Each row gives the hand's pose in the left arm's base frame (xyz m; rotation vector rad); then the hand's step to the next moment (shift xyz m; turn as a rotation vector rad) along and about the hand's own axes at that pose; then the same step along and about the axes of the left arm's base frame.
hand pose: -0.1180 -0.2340 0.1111 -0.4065 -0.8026 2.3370
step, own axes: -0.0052 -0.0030 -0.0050 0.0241 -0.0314 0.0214
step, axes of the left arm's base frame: 0.0076 0.0007 -0.0015 -0.0137 0.0256 0.0344
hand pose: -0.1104 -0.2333 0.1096 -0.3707 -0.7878 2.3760
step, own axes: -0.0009 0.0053 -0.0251 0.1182 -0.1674 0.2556
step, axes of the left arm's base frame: 0.0091 0.0073 -0.0229 -0.1255 0.0666 0.2952
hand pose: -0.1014 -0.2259 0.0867 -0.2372 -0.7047 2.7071
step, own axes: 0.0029 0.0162 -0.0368 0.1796 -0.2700 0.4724
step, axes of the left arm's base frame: 0.0017 0.0040 -0.0401 -0.2066 0.0769 0.5289
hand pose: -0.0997 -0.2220 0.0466 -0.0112 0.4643 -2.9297
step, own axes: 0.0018 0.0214 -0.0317 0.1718 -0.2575 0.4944
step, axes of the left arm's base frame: 0.0008 -0.0106 -0.0368 -0.1961 0.0599 0.5461
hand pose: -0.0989 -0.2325 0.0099 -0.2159 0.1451 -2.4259
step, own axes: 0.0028 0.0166 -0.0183 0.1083 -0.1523 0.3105
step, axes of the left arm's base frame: 0.0049 -0.0135 -0.0203 -0.1175 0.0302 0.3415
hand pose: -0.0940 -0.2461 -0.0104 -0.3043 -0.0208 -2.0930
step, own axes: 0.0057 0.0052 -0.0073 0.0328 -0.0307 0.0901
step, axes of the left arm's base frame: 0.0001 -0.0085 -0.0064 -0.0233 0.0006 0.0979
